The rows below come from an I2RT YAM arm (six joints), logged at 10 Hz.
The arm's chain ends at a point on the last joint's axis. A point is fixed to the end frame.
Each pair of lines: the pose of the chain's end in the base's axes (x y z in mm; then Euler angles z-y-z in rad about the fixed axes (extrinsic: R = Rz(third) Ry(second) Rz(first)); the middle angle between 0 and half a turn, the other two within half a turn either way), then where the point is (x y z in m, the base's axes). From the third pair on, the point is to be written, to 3 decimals.
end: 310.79, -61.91, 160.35, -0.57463, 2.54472, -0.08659
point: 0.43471 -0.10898 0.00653
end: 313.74, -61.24, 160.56, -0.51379, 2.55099, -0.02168
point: 0.43760 -0.10120 0.00470
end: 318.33, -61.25, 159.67, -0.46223, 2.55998, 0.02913
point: 0.441 -0.096 0.002
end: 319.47, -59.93, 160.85, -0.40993, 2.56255, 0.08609
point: 0.442 -0.088 0.001
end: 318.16, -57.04, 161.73, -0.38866, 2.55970, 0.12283
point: 0.441 -0.081 0.002
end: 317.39, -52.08, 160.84, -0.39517, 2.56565, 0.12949
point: 0.440 -0.075 0.001
